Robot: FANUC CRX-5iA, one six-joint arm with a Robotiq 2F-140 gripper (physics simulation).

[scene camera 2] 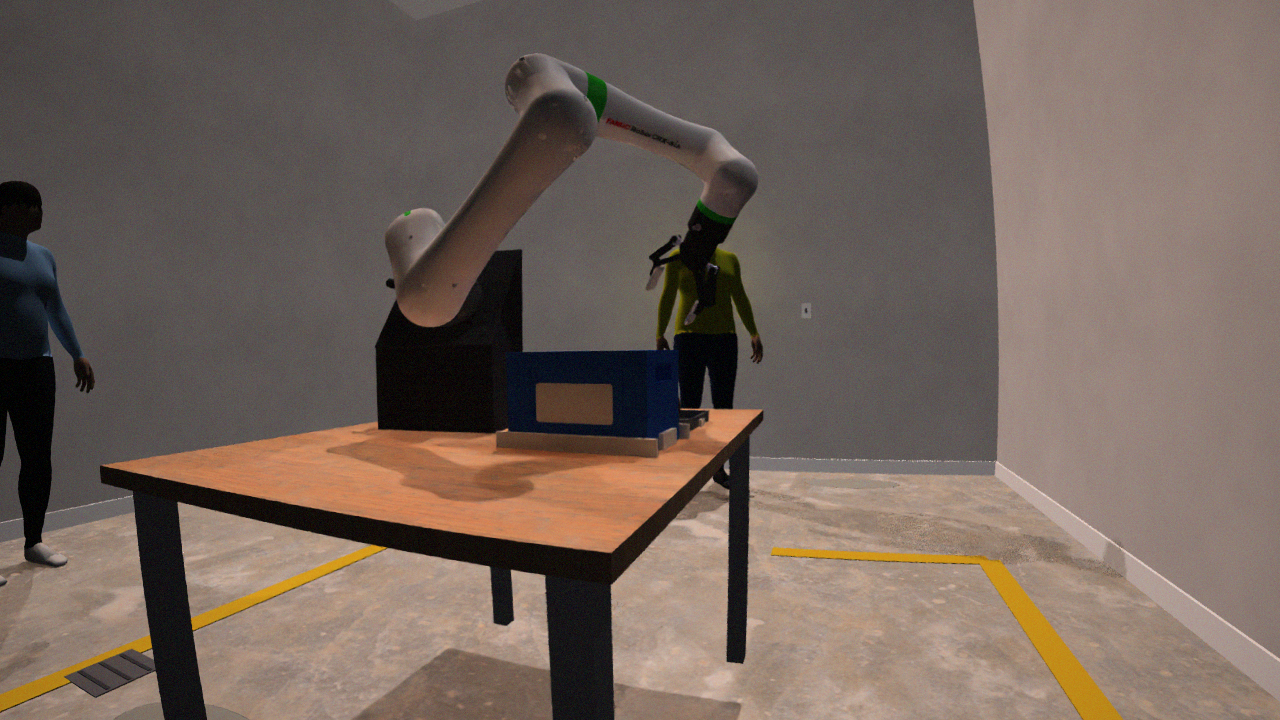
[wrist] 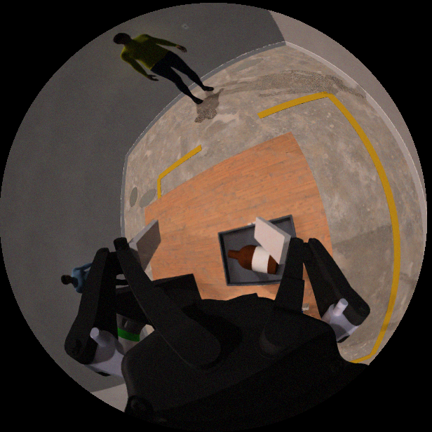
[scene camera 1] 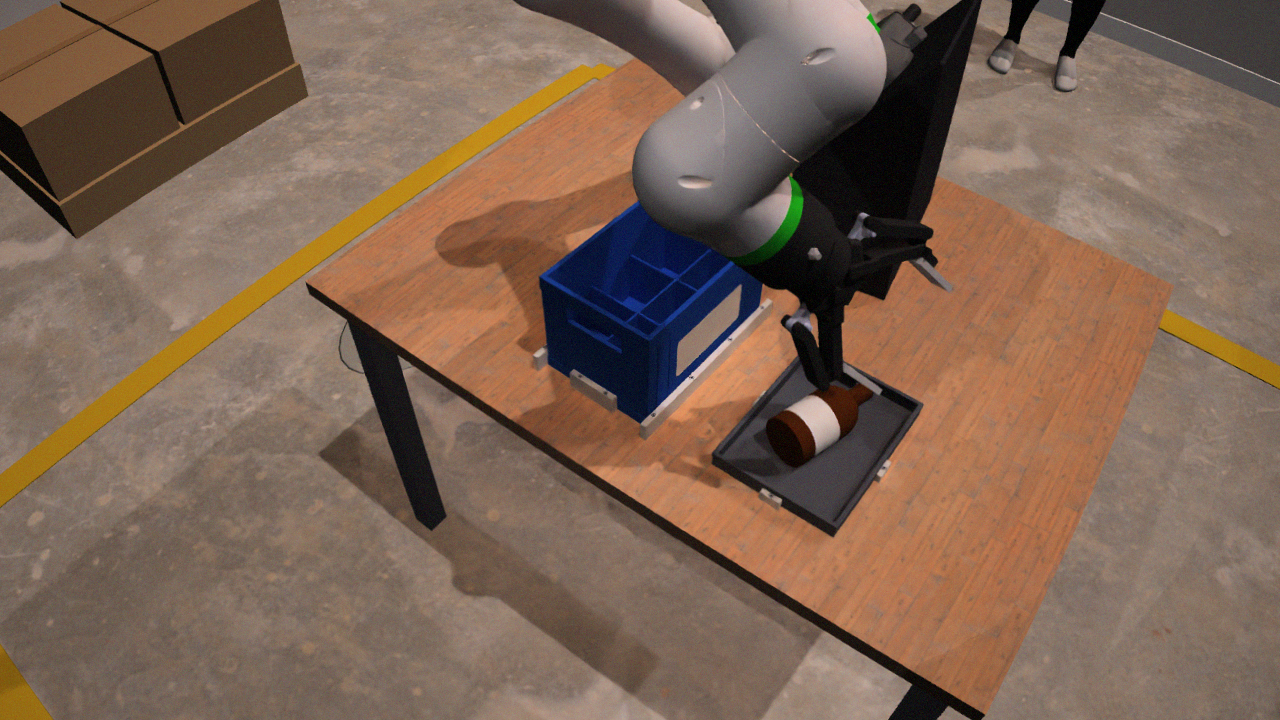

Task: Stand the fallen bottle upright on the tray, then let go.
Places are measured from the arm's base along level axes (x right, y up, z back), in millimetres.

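Where they show: gripper, fingertip midpoint: [scene camera 2: 668, 305] [scene camera 1: 907, 335].
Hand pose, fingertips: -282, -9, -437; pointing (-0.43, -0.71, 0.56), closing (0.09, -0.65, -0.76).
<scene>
Things, the pixels of their top centre, and the offset from my fingertips, as dx, dy, dz.
- brown bottle at its top centre: [scene camera 1: 831, 398] +83, -206, +36
- dark tray at its top centre: [scene camera 1: 822, 427] [scene camera 2: 648, 413] +81, -259, +27
- blue divided crate at its top centre: [scene camera 1: 658, 252] [scene camera 2: 594, 351] +370, -109, +25
The brown bottle [scene camera 1: 812, 423] [wrist: 261, 259] with a white label lies on its side on the dark tray [scene camera 1: 872, 461] [scene camera 2: 696, 417] [wrist: 223, 260]. Its neck points to the upper right in scene camera 1 and to the left in the wrist view. The bottle does not show in scene camera 2. My gripper [scene camera 1: 896, 325] [scene camera 2: 673, 295] [wrist: 207, 229] is wide open and empty, tilted, above table height and clear of the bottle. In the wrist view the right finger pad overlaps the tray and sits close beside the bottle's label in the picture; the left pad is well away from the tray.
A blue divided crate [scene camera 1: 608, 367] [scene camera 2: 572, 367] stands beside the tray, edged by pale rails [scene camera 1: 707, 368] [scene camera 2: 577, 443]. The black robot pedestal [scene camera 1: 913, 134] [scene camera 2: 438, 385] stands behind. Small pale blocks [scene camera 1: 769, 497] sit against the tray. A person in yellow [scene camera 2: 707, 286] [wrist: 145, 52] stands beyond the table.
</scene>
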